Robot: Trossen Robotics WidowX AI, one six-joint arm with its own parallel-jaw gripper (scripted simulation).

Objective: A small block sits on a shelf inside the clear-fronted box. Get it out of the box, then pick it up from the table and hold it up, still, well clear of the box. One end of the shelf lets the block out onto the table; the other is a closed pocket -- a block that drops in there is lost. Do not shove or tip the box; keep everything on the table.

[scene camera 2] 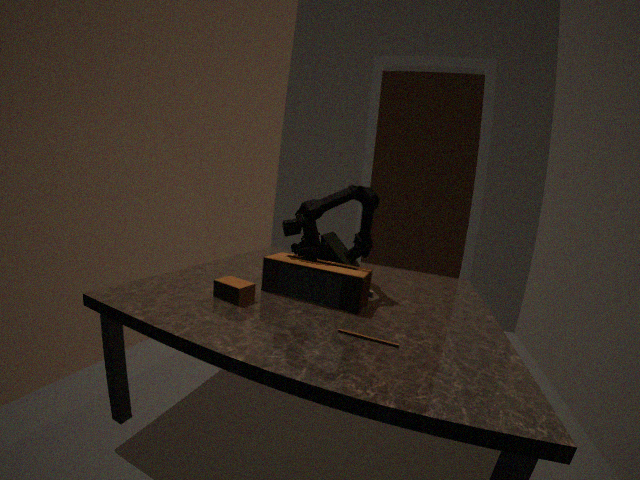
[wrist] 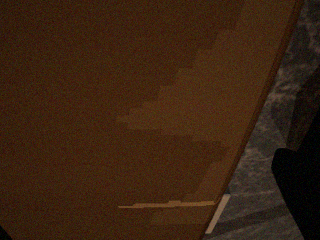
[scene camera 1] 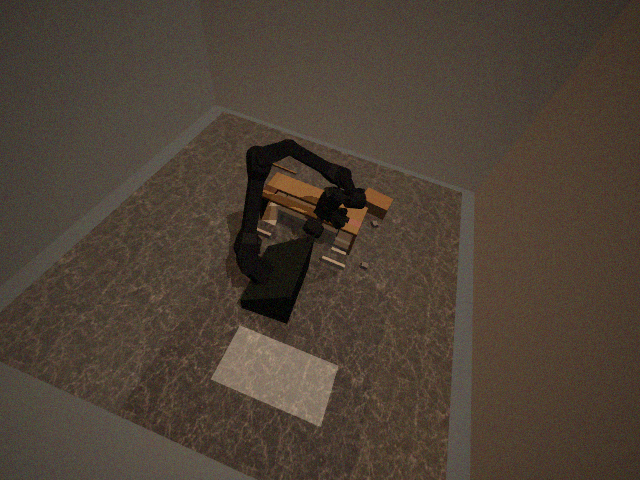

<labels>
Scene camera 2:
gripper: 318,270
brown box: 345,287
brown block: 233,290
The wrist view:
gripper: 177,159
brown box: 119,119
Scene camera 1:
gripper: 311,225
brown box: 285,201
</labels>
